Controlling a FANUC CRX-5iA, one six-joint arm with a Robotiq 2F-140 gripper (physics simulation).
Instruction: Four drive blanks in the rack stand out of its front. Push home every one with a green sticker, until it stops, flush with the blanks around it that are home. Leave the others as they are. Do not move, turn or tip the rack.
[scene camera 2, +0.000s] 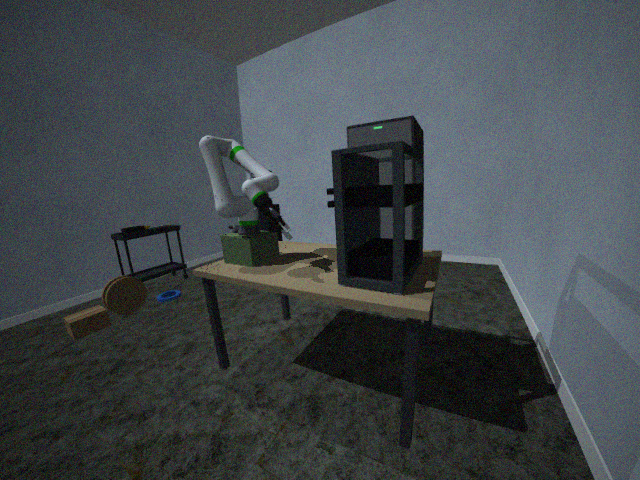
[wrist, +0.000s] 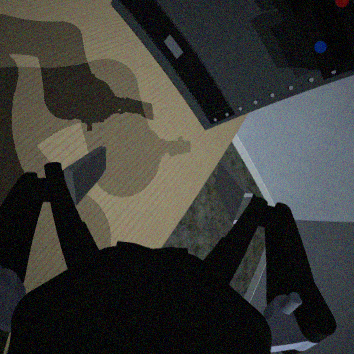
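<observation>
The wrist view shows the gripper (wrist: 161, 166) together with a dark rack (wrist: 224, 66). From scene camera 2, the rack (scene camera 2: 361, 252) is visible as well.
</observation>
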